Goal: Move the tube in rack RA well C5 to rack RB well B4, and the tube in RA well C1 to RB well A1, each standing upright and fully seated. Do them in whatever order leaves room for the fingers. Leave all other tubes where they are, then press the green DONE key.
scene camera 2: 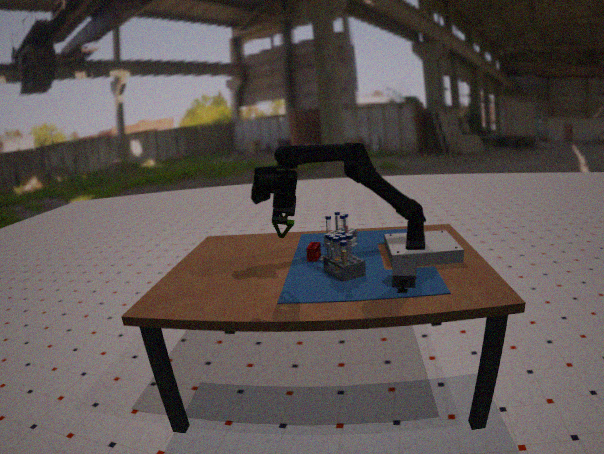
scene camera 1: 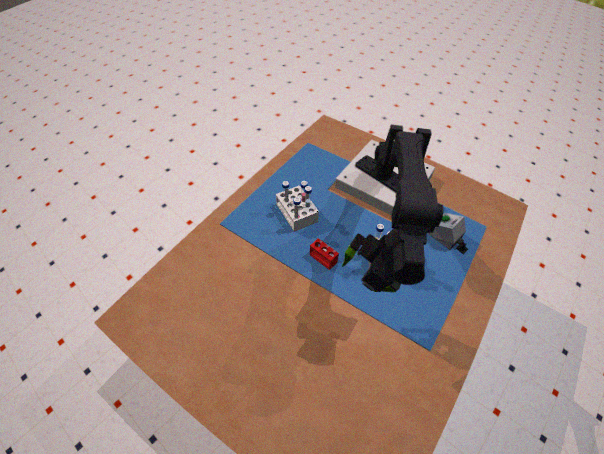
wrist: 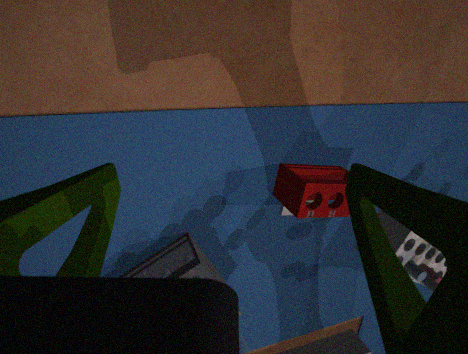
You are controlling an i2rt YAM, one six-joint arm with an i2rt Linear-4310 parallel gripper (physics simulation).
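Places are measured from the arm's base along level axes (x ahead, y left, z up), in centimetres.
Pixels of known places: gripper, fingertip midpoint: (scene camera 2: 282,229) (scene camera 1: 359,277) (wrist: 233,176); arm's base at its link origin: (scene camera 2: 415,241) (scene camera 1: 382,175).
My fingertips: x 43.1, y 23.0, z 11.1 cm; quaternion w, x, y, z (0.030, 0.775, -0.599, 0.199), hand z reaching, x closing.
Ahead of a thing's pixels: the offset from my fingertips to its top centre. "pt": to the spot under its first point. Level surfaces: height alone.
My gripper (scene camera 1: 367,276) (scene camera 2: 282,235) (wrist: 233,176) is open and empty, high above the front part of the mat. A white rack {pt dx -12.7, dy -27.1, dz -13.4 cm} (scene camera 1: 312,220) holds several upright blue-capped tubes; part of this rack {dx -12.5, dy -33.9, dz -10.3 cm} (wrist: 409,245) shows through my right finger in the wrist view. A second rack {dx -19.5, dy -1.5, dz -10.3 cm} (scene camera 2: 345,270), grey in scene camera 2, holds several capped tubes. In scene camera 1 the arm hides most of it, and one capped tube {pt dx -17.5, dy -6.5, dz -2.9 cm} (scene camera 1: 380,228) shows beside the arm. Rack labels and well letters are too small to read. The green DONE key {pt dx -39.4, dy +3.6, dz -8.3 cm} (scene camera 1: 445,218) is on a grey box {dx -39.8, dy +5.9, dz -7.0 cm} (scene camera 1: 450,234) (scene camera 2: 403,273).
A red block with holes {dx -5.7, dy -15.8, dz -10.3 cm} (scene camera 1: 324,254) (scene camera 2: 313,251) (wrist: 312,192) stands on the blue mat {dz -15.3 cm} (scene camera 1: 260,220) (scene camera 2: 305,290) (wrist: 60,150), near the mat's front edge. The arm's white base plate (scene camera 1: 350,181) (scene camera 2: 445,256) is behind. A grey object {pt dx -12.8, dy -4.3, dz -10.6 cm} (wrist: 205,267) shows at lower left in the wrist view.
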